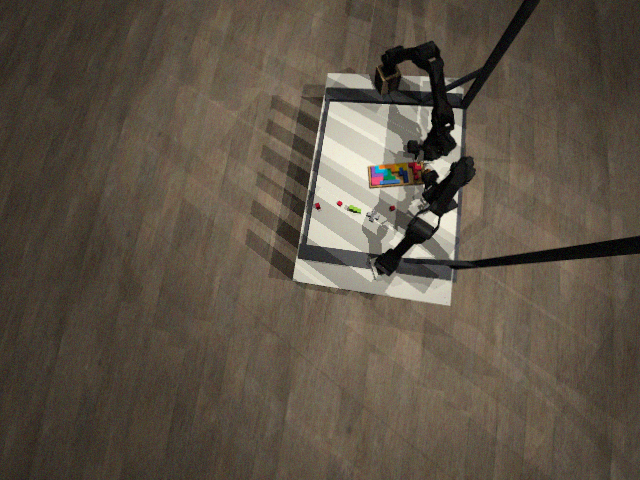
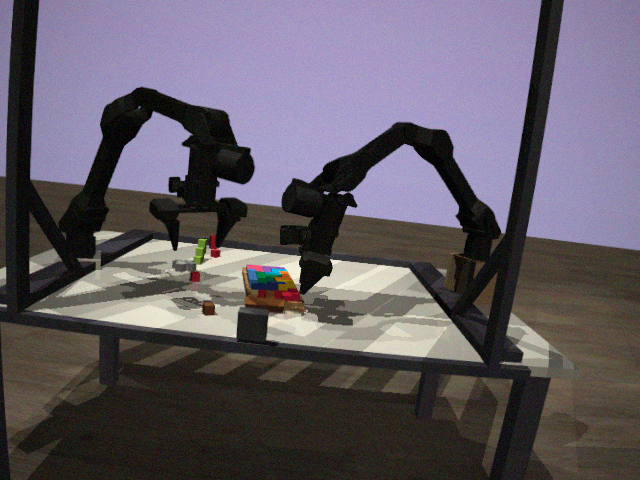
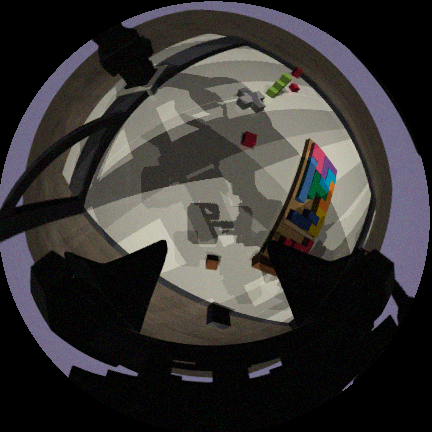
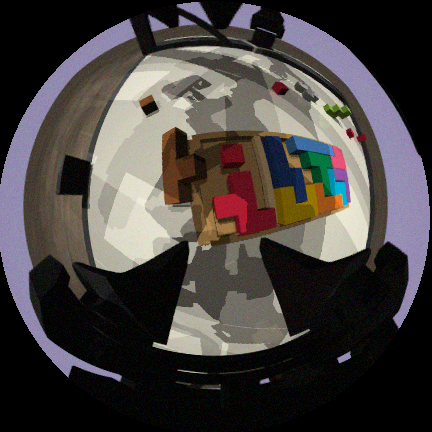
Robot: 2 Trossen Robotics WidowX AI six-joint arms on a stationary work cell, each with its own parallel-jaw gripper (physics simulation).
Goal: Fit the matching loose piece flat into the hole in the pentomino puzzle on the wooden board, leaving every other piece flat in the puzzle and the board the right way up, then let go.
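Places are measured from the left arm's base along level axes (x up, y back, z right), in centimetres.
Pixels of known places: left gripper, fingertip midpoint: [image 2: 196, 248] [image 3: 218, 245]; right gripper, fingertip midpoint: [image 1: 421, 160] [image 2: 301, 288] [image 4: 224, 244]; left arm's base, link origin: [image 1: 382, 266] [image 2: 79, 255] [image 3: 140, 78]; right arm's base, link origin: [image 1: 388, 70] [image 2: 476, 257].
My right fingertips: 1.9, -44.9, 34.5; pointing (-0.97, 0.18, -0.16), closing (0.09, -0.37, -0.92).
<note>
For each thing: its middle in the pictures, then the offset to it from my right fingertips, as dx, dy, dz. "*": a spot on its surface instead.
- wooden board, body centre: [image 4: 298, 176] [image 3: 308, 206] [image 2: 270, 287] [image 1: 396, 174] -3.5, +2.3, -12.7
- navy piece, body centre: [image 4: 284, 169] [image 3: 303, 217] [image 2: 268, 287] [image 1: 403, 175] -2.8, +3.8, -10.0
- green piece, body centre: [image 4: 319, 174] [image 3: 316, 189] [image 2: 268, 279] -2.8, +1.4, -16.7
- brown piece, body centre: [image 4: 182, 161] [image 2: 264, 301] [image 3: 271, 263] -2.4, +8.2, +0.4
- grey plus, body centre: [image 3: 250, 99] [image 2: 184, 265] [image 4: 306, 91] [image 1: 373, 215] -3.3, +19.5, -30.9
- lime zigzag, body centre: [image 3: 278, 84] [image 2: 200, 251] [image 4: 337, 109] [image 1: 355, 209] -1.3, +14.0, -38.7
- red cube, body centre: [image 3: 248, 139] [image 4: 279, 87] [image 2: 195, 276] [image 1: 392, 208] -3.3, +18.6, -20.7
- brown cube, body centre: [image 4: 148, 104] [image 3: 211, 261] [image 2: 208, 308] -3.3, +20.2, +1.8
- black block, body centre: [image 2: 252, 324] [image 4: 72, 176] [image 3: 218, 316] -1.1, +15.7, +15.9
- wooden box, surface spot: [image 1: 387, 80] * +6.8, -44.4, -3.4
The wooden board [image 1: 382, 186] [image 4: 264, 172] lies right way up. Coloured pieces fill most of its puzzle part. A tan gap [image 4: 295, 163] shows between the navy piece [image 4: 295, 175] and the green piece [image 4: 319, 162]. Red pieces [image 4: 232, 156] [image 4: 252, 200] sit in the end tray. A brown piece [image 4: 177, 167] stands against the tray end. A grey plus [image 1: 373, 215] [image 3: 251, 99] and a lime zigzag [image 1: 354, 209] [image 3: 279, 85] lie off the board. My left gripper [image 2: 196, 246] [image 3: 218, 245] is open and empty above the table. My right gripper [image 4: 224, 244] is open and empty, low beside the board's long side.
A red cube [image 1: 392, 208] [image 3: 249, 139] and two more red cubes [image 1: 339, 203] [image 1: 317, 206] lie on the table. A brown cube [image 2: 208, 308] [image 3: 212, 262] lies near a black block [image 2: 252, 324] at the edge. A wooden box [image 1: 387, 80] stands at the right arm's base.
</note>
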